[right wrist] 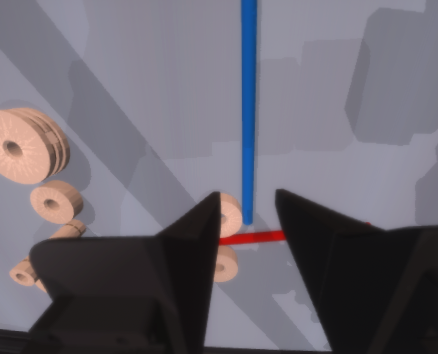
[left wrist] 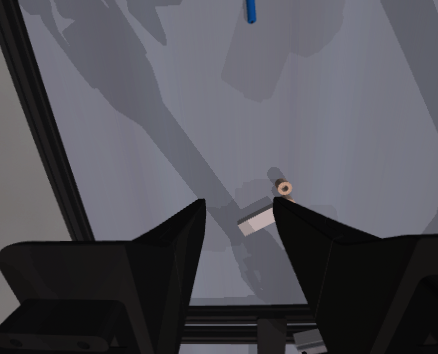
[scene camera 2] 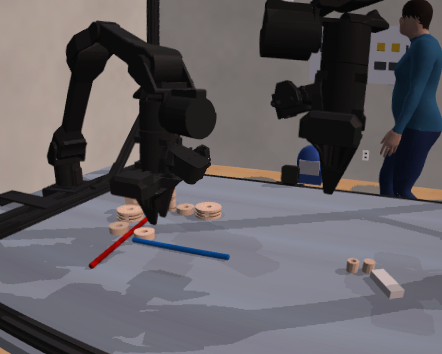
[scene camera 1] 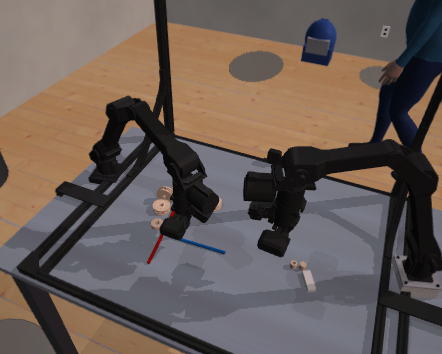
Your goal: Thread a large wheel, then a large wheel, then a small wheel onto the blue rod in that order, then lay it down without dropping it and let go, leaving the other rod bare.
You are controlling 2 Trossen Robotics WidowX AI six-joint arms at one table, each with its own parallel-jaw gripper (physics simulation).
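Pixels of known places: left gripper, between the fingertips: (left wrist: 239, 205) (scene camera 2: 330, 189); right gripper, between the fingertips: (right wrist: 247, 197) (scene camera 2: 158, 220) (scene camera 1: 184, 229); left arm's base, origin of its link: (scene camera 1: 417, 271); right arm's base, origin of its link: (scene camera 2: 69, 184) (scene camera 1: 108, 170).
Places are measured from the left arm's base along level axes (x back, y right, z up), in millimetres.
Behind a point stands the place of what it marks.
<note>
The blue rod (scene camera 1: 202, 245) {y 48, x -587, z -36 mm} (scene camera 2: 180, 248) {y 50, x -602, z -38 mm} (left wrist: 251, 11) {y 34, x -527, z -35 mm} (right wrist: 248, 110) {y 54, x -602, z -36 mm} lies bare on the table. The red rod (scene camera 1: 155, 250) {y 16, x -719, z -38 mm} (scene camera 2: 112, 250) {y 30, x -716, z -40 mm} (right wrist: 252, 237) {y 76, x -710, z -37 mm} lies bare, crosswise near its end. One small wheel (scene camera 2: 144, 233) {y 88, x -676, z -32 mm} (right wrist: 231, 215) {y 87, x -678, z -32 mm} lies beside the blue rod's end; another small wheel (scene camera 1: 157, 224) {y 104, x -732, z -31 mm} (scene camera 2: 119, 228) {y 101, x -729, z -32 mm} (right wrist: 228, 264) {y 105, x -732, z -32 mm} lies across the red rod. Large wheels lie stacked at left (scene camera 1: 161, 206) {y 191, x -740, z -37 mm} (scene camera 2: 130, 214) {y 161, x -728, z -27 mm} and farther right (scene camera 2: 208, 210) {y 199, x -573, z -25 mm} (right wrist: 25, 147) {y 212, x -578, z -25 mm}. My right gripper (scene camera 2: 158, 218) {y 68, x -643, z 3 mm} (right wrist: 247, 197) {y 68, x -643, z 3 mm} is partly open and empty, above the rods' near ends. My left gripper (scene camera 2: 328, 192) {y -38, x -386, z 102 mm} (left wrist: 239, 205) {y -38, x -386, z 102 mm} is partly open, empty, high above the table.
Two small wooden cylinders (scene camera 1: 294, 264) {y 5, x -324, z -27 mm} (scene camera 2: 352, 265) {y 2, x -328, z -31 mm} (left wrist: 284, 188) {y 12, x -320, z -37 mm} stand by a white block (scene camera 1: 309, 281) {y -42, x -284, z -33 mm} (scene camera 2: 387, 283) {y -46, x -288, z -33 mm} (left wrist: 257, 221) {y -38, x -286, z -33 mm} at the right in the scene views. Another small wheel (scene camera 2: 185, 209) {y 218, x -625, z -32 mm} (right wrist: 55, 202) {y 241, x -629, z -41 mm} lies near the farther stack. Black frame rails edge the table.
</note>
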